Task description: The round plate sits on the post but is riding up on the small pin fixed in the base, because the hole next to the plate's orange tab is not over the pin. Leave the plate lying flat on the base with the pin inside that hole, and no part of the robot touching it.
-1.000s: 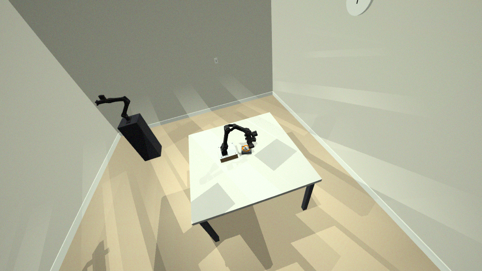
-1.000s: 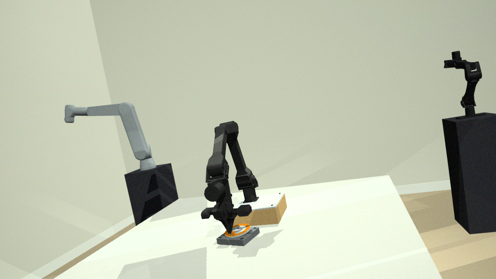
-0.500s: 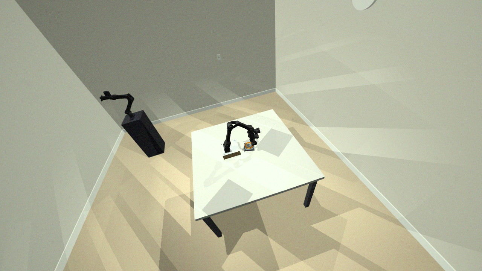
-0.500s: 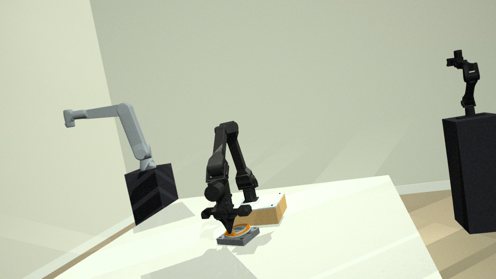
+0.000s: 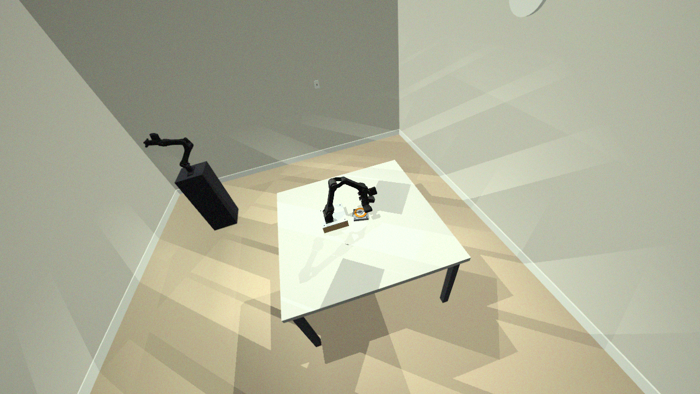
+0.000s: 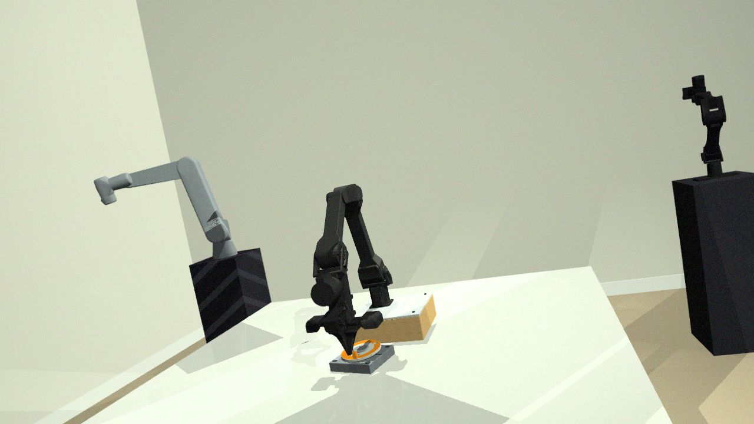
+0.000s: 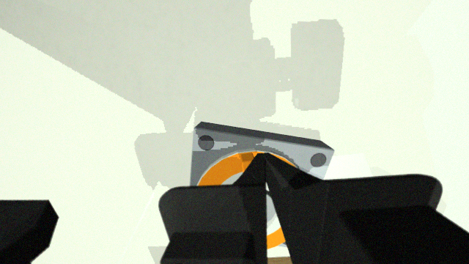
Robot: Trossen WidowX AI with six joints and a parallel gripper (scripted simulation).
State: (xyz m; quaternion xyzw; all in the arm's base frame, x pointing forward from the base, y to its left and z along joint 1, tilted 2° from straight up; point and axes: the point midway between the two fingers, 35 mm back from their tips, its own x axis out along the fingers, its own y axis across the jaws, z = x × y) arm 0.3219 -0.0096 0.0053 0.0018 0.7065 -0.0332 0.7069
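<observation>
Now: gripper tip 3 cm past the round orange plate, 1 cm to the right of it and 1 cm above it. From my gripper tip the other things lie so: grey square base: 5 cm behind, 2 cm below, 1 cm to the left.
</observation>
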